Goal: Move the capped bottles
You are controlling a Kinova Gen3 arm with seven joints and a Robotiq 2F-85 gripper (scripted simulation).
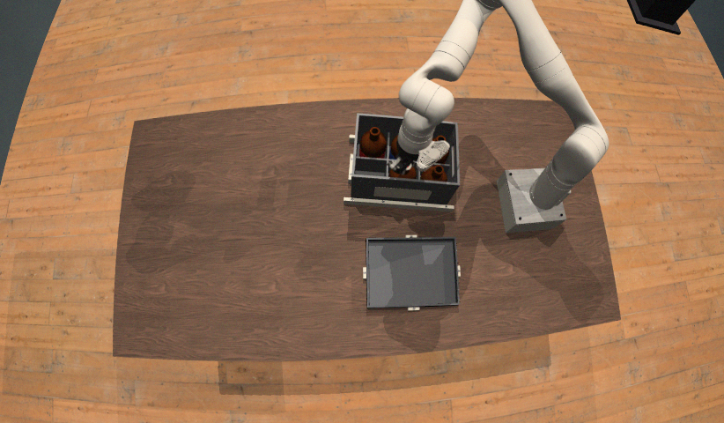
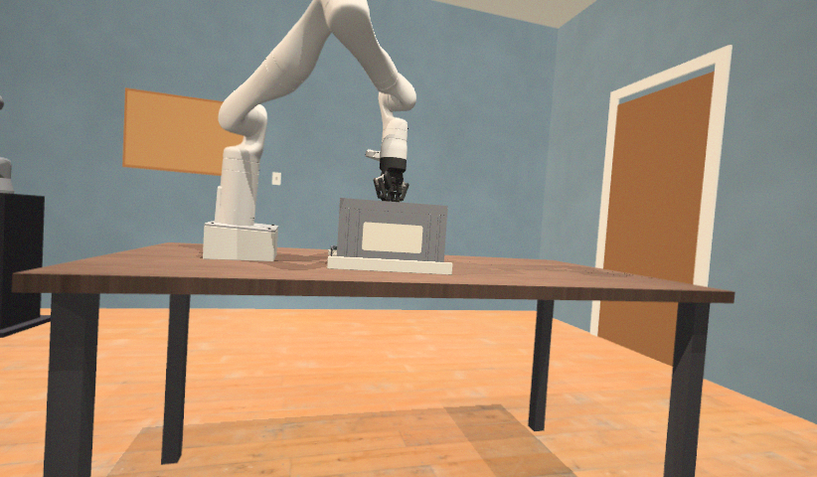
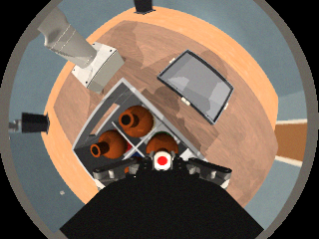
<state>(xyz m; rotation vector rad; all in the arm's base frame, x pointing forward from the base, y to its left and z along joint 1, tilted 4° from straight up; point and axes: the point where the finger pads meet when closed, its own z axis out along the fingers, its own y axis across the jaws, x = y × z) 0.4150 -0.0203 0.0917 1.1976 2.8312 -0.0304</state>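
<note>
My gripper is now 70 mm above the capped bottle. The rest, counted from my hand: grey tray: 250 mm to the left, 150 mm below, 40 mm behind; then crate: 80 mm below, 40 mm to the right.
</note>
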